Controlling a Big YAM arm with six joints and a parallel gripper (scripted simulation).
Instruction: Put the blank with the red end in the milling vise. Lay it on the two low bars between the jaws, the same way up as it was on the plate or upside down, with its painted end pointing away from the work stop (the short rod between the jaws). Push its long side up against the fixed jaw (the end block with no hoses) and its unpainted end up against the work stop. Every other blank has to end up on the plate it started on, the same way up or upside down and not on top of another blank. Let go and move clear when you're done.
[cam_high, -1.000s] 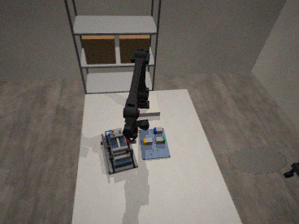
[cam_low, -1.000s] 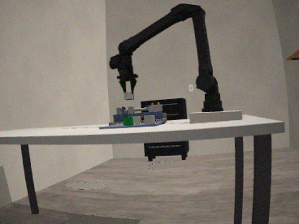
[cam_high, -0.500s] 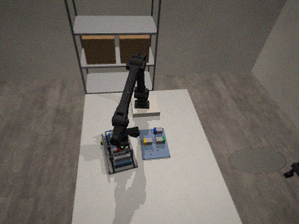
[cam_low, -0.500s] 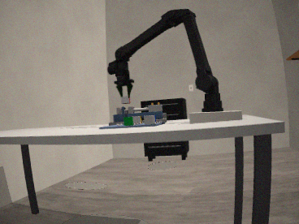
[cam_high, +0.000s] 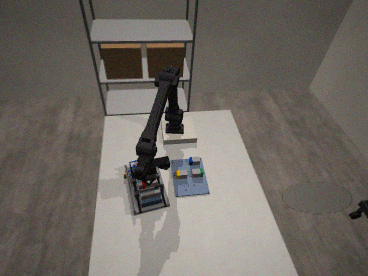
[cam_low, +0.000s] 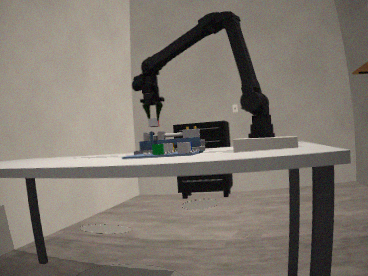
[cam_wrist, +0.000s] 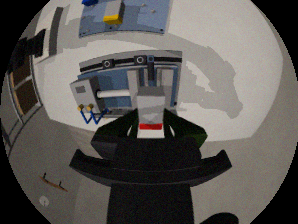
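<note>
My gripper is now 2 cm above the red-ended blank. Also, from my hand: yellow-ended blank: 17 cm to the left, 14 cm behind, 13 cm below; then green-ended blank: 26 cm to the left, 16 cm behind, 13 cm below; then blue plate: 22 cm to the left, 15 cm below, 15 cm behind.
</note>
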